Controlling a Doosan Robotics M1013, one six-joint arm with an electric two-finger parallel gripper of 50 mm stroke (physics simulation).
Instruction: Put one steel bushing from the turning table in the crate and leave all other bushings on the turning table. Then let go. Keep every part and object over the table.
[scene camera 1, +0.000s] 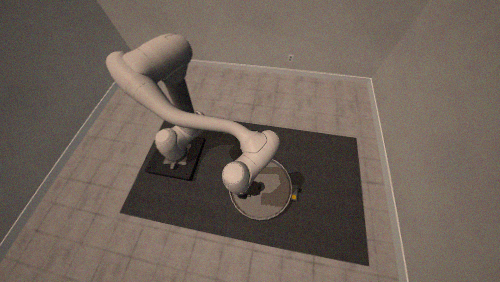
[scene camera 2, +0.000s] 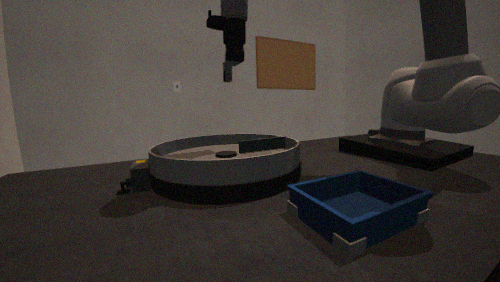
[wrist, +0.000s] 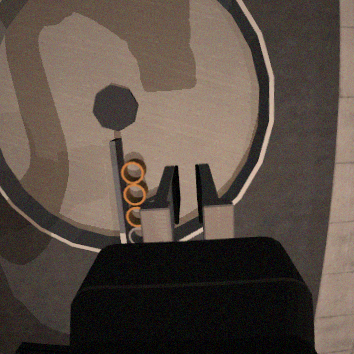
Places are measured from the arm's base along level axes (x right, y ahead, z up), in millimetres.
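Pixels of known places: gripper, fingertip midpoint: (scene camera 2: 227, 81) (wrist: 187, 181); arm's base, link origin: (scene camera 1: 178, 154) (scene camera 2: 400, 141).
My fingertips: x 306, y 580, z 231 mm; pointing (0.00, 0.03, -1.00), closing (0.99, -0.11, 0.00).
Note:
For each thing: its top centre in the pictures, then the offset to it from my fingertips. "spot": a spot on its surface instead.
- straight divider, surface spot: (wrist: 119, 190) spot: dx -103, dy -50, dz -189 mm
- grey steel bushing, top centre: (wrist: 138, 236) dx -96, dy -128, dz -202 mm
- blue crate, top centre: (scene camera 2: 357, 189) dx -463, dy -5, dz -230 mm
- dark round hub, top centre: (wrist: 114, 107) (scene camera 2: 226, 152) dx -93, dy +61, dz -219 mm
- small box with a yellow top, surface spot: (scene camera 2: 141, 171) spot: dx -115, dy +294, dz -229 mm
The turning table (scene camera 1: 275, 211) (scene camera 2: 215, 172) (wrist: 225, 75) is round with a raised rim. In the wrist view a row of bushings stands on it along a straight divider (wrist: 119, 190): three orange ones (wrist: 143, 173) (wrist: 145, 194) (wrist: 127, 217), then a grey steel bushing (wrist: 130, 235), partly hidden by my gripper. My gripper (scene camera 2: 227, 80) (wrist: 187, 181) points down high above the turning table, its fingers apart with nothing between them. In the wrist view it is right of the row. The blue crate (scene camera 2: 325, 212) stands beside the turning table; its visible inside floor is bare. The arm hides the crate in scene camera 1.
A dark round hub (scene camera 2: 226, 154) (wrist: 115, 106) is at the turning table's middle, at the divider's inner end. A small box with a yellow top (scene camera 1: 294, 197) (scene camera 2: 141, 171) adjoins the outer wall. The arm's base plate (scene camera 1: 172, 172) (scene camera 2: 430, 159) is farther back.

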